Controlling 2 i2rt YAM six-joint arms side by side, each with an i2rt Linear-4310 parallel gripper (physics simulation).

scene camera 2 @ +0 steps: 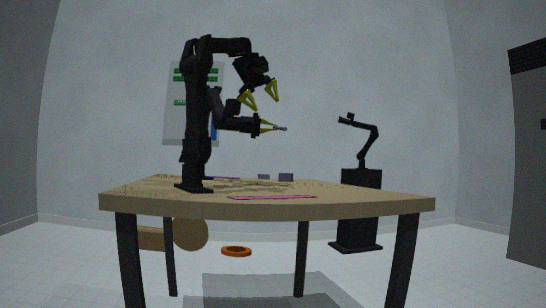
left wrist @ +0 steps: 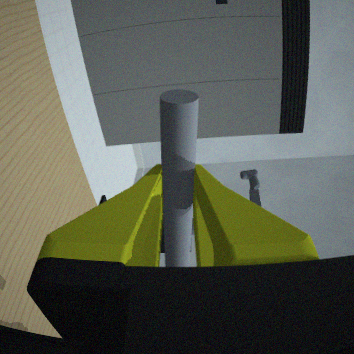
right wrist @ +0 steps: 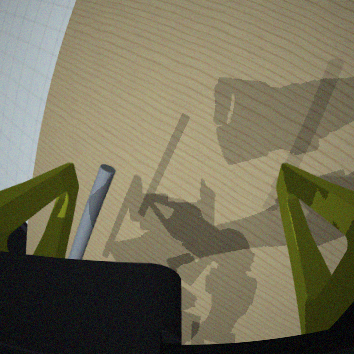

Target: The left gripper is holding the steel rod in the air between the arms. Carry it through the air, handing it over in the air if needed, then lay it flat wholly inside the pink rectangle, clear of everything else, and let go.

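Places are measured from the left arm's base along level axes (x back, y down, z right), in millimetres.
Pixels of known places: left gripper, fingertip midpoint: point(scene camera 2: 277, 127) point(left wrist: 177, 175); right gripper, fingertip midpoint: point(scene camera 2: 267, 106) point(right wrist: 176, 174); right arm's base, origin of the base link: point(scene camera 2: 191, 189).
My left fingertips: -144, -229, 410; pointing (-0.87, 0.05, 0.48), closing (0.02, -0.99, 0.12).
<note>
Ahead of a thing's pixels: the offset from my left fingertips to its middle, as dx, dy, dz. "spot": to the spot under its first point.
The grey steel rod @(+32, +7, +50) point(scene camera 2: 283, 129) point(left wrist: 179, 130) point(right wrist: 93, 207) is in the air above the table. My left gripper point(scene camera 2: 275, 128) point(left wrist: 177, 175) is shut on it; in the left wrist view one rod end sticks out beyond the fingertips. My right gripper point(scene camera 2: 267, 105) point(right wrist: 176, 174) is open and empty, above the left gripper and tilted downward. In the right wrist view the rod shows close beside the finger at the picture's left, inside the opening but apparently lower than the fingertips. The pink rectangle @(spot: +342, +228, +403) point(scene camera 2: 272, 197) lies near the table's front edge in the scene view, below the grippers.
A purple block @(-234, +209, -205) point(scene camera 2: 285, 177) and a small grey block @(-263, +217, -420) point(scene camera 2: 263, 176) stand at the back of the table point(scene camera 2: 150, 200). A thin purple strip @(spot: -69, +228, -498) point(scene camera 2: 225, 177) lies behind the arm base. Another black arm point(scene camera 2: 369, 140) stands on a pedestal beyond the table.
</note>
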